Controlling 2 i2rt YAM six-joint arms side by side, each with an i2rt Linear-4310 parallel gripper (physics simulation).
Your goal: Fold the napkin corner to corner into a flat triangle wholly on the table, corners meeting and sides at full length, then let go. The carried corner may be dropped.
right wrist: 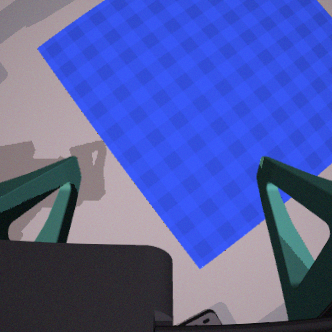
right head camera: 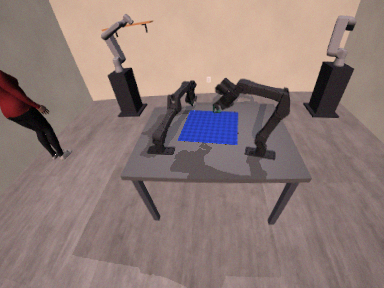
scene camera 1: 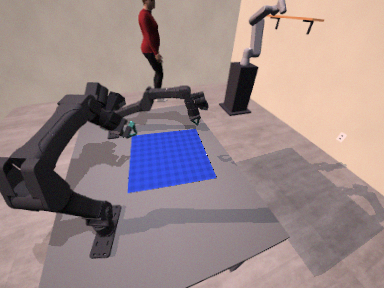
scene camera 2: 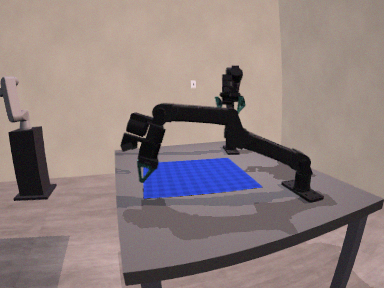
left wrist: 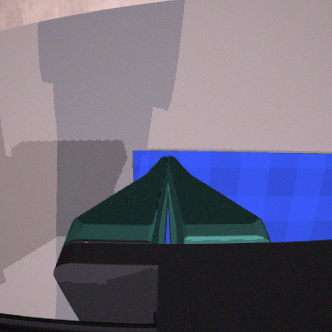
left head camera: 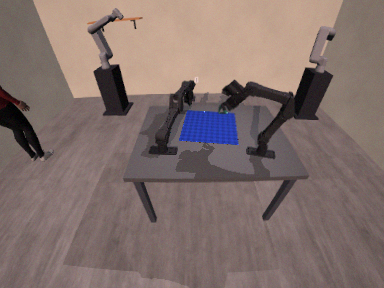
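The blue checked napkin (left head camera: 209,127) (right head camera: 210,128) (scene camera 1: 170,160) (scene camera 2: 200,177) (left wrist: 295,190) (right wrist: 200,100) lies flat and unfolded on the table, all its visible corners down. My left gripper (left head camera: 190,103) (right head camera: 193,104) (scene camera 1: 196,123) (scene camera 2: 144,180) (left wrist: 167,166) is shut with its fingertips together and no cloth between them. It hangs a little above the napkin's far left corner, as the head views show it. My right gripper (left head camera: 223,110) (right head camera: 217,109) (scene camera 1: 132,129) (scene camera 2: 230,105) (right wrist: 168,165) is open and empty, above the table. In the right wrist view, a napkin corner lies below and between its fingers.
The grey table (left head camera: 225,167) (right head camera: 225,167) (scene camera 1: 165,250) (scene camera 2: 200,250) carries both arm bases. Dark arm shadows fall across it. Two pale robot arms on black pedestals (left head camera: 112,90) (left head camera: 312,92) stand behind it, and a person in red (scene camera 1: 149,30) stands on the floor.
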